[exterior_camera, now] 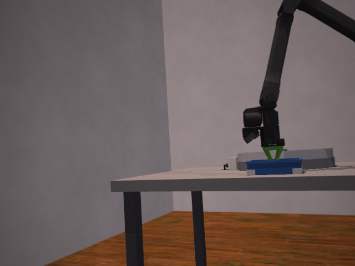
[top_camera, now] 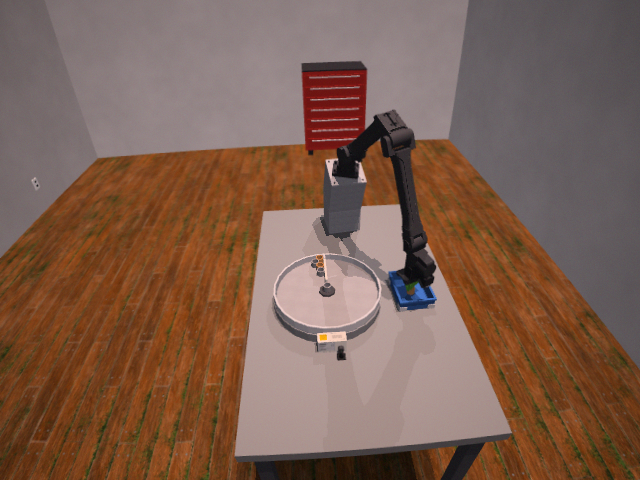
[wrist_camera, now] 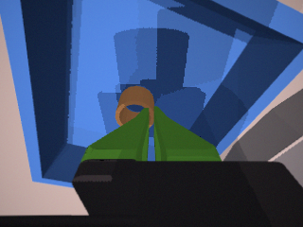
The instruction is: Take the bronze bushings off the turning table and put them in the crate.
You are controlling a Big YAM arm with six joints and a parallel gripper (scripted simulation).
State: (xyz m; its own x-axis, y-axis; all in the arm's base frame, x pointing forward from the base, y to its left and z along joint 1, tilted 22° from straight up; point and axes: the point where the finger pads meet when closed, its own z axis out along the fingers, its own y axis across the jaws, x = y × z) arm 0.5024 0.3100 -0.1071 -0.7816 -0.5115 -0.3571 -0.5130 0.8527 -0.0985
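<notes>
Right now my hand is 10 mm to the right of the blue crate, 10 mm past it and 10 mm above it. Round my hand: turning table (330 mm to the right, 70 mm ahead, 20 mm above).
</notes>
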